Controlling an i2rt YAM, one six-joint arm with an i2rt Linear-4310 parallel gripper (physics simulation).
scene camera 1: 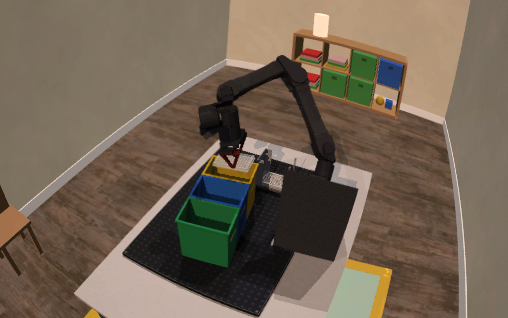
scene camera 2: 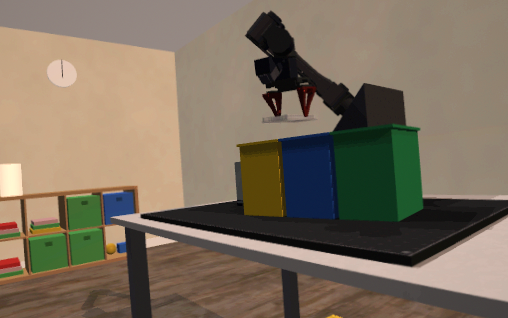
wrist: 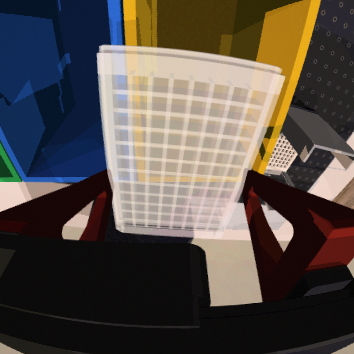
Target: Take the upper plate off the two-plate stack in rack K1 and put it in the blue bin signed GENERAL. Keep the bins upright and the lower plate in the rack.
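Places are measured from the arm's base along level axes (x back, y right, z up), in centimetres.
Pixels of known places: gripper, fingertip midpoint: (scene camera 1: 235,160) (scene camera 2: 291,118) (wrist: 176,176); arm's base, origin of the base link: (scene camera 1: 320,185) (scene camera 2: 360,119).
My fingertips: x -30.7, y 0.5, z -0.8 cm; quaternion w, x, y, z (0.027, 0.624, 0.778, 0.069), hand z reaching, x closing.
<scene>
For each thing: its middle in the pictures, then the offset to it from my fingertips. "pt": a spot on its surface instead. Level surfaces: height alone.
- clear gridded plate, body centre: (wrist: 178,166) (scene camera 2: 290,118) (scene camera 1: 233,160) dy -0.1, dx -0.7, dz -0.1 cm
- blue bin, body centre: (wrist: 82,68) (scene camera 2: 325,174) (scene camera 1: 219,209) dy -10.5, dx -0.8, dz -14.9 cm
- white gridded piece, body centre: (wrist: 282,142) (scene camera 1: 274,180) dy +23.1, dx +7.4, dz -21.2 cm
- yellow bin, body centre: (wrist: 199,67) (scene camera 2: 280,176) (scene camera 1: 230,188) dy +2.6, dx -3.1, dz -14.9 cm
- green bin, body centre: (scene camera 2: 380,171) (scene camera 1: 208,233) dy -23.5, dx +1.6, dz -14.9 cm
- black mat, its level: dz -23.9 cm
- grey upright part, surface spot: (wrist: 317,131) pt dy +21.9, dx +0.6, dz -14.1 cm
My gripper (scene camera 1: 233,165) (scene camera 2: 292,116) (wrist: 176,176) is shut on a clear gridded plate (scene camera 1: 245,161) (scene camera 2: 287,119) (wrist: 185,130), with one finger at each long side. The plate is about level, above the bin rims. In the wrist view it overlaps the yellow bin and the edge of the blue bin. The blue bin (scene camera 1: 222,188) (scene camera 2: 307,175) (wrist: 35,85) stands upright between the yellow and green bins; its sign cannot be read. A white gridded piece (scene camera 1: 273,181) (wrist: 283,152) sits low near the yellow bin; whether it is the lower plate in rack K1 is unclear.
The yellow bin (scene camera 1: 252,186) (scene camera 2: 261,180) (wrist: 285,40) and green bin (scene camera 1: 206,241) (scene camera 2: 367,175) stand upright on the black mat (scene camera 1: 210,290) (scene camera 2: 320,237). A dark panel (scene camera 1: 316,215) (scene camera 2: 384,105) stands near the arm's base. A grey upright part (scene camera 1: 265,160) (wrist: 317,131) is beside the yellow bin.
</scene>
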